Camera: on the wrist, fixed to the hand. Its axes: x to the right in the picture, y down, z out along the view.
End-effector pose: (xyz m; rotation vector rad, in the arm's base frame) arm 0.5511 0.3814 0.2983 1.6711 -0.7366 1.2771
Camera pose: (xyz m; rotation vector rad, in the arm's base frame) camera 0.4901 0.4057 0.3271 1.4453 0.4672 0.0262
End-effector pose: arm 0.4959 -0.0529 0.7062 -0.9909 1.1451 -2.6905
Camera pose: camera 0.4486 -0.0603 0.6528 1.1689 -0.2533 1.3676
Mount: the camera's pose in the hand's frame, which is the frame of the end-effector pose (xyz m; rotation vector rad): 0.0108 0.0498 -0.0505 -0.1930 -0.0456 -1.5673
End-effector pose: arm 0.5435 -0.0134 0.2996 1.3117 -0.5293 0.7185
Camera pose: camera 0.5120 0.0428 0.3311 1.1464 0.4460 -0.6510
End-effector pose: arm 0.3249 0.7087 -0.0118 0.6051 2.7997 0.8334
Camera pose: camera 0.3186 0.7266 0.0574 -1.3830 2.0696 0.5801
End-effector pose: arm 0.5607 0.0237 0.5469 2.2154 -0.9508 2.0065
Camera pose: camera 0.4936 -0.0018 0.5467 1.7444 0.5514 0.9828
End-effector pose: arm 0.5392 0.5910 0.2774 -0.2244 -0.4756 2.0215
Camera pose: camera 0.5118 0.5916 0.2111 0.0960 -0.5874 0.4500
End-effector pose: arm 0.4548 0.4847 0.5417 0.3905 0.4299 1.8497
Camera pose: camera 0.3866 0.4754 0.5216 -0.0907 0.3350 0.3383
